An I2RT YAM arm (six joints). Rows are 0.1 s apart.
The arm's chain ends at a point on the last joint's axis. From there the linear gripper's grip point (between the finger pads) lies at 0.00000 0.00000 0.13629 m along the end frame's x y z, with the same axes.
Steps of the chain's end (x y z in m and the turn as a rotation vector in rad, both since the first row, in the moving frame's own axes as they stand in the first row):
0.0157 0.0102 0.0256 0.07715 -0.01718 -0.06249
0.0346 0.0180 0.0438 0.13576 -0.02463 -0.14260
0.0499 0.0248 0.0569 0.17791 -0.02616 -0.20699
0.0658 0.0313 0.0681 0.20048 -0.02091 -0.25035
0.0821 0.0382 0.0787 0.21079 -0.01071 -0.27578
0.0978 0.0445 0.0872 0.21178 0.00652 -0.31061
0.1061 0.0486 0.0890 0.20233 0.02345 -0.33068
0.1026 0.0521 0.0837 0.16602 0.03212 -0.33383
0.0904 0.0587 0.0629 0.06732 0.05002 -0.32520
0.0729 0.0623 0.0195 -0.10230 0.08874 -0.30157
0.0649 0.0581 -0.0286 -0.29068 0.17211 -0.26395
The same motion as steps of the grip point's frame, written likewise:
0.0130 -0.0002 0.0252 0.07715 -0.01718 -0.06249
0.0300 -0.0001 0.0425 0.13576 -0.02463 -0.14260
0.0439 0.0012 0.0547 0.17791 -0.02616 -0.20699
0.0596 0.0048 0.0654 0.20048 -0.02091 -0.25035
0.0767 0.0102 0.0757 0.21079 -0.01071 -0.27578
0.0942 0.0162 0.0842 0.21178 0.00652 -0.31061
0.1047 0.0212 0.0862 0.20233 0.02345 -0.33068
0.1031 0.0293 0.0818 0.16602 0.03212 -0.33383
0.0956 0.0486 0.0624 0.06732 0.05002 -0.32520
0.0869 0.0742 0.0183 -0.10230 0.08874 -0.30157
0.0928 0.0935 -0.0363 -0.29068 0.17211 -0.26395

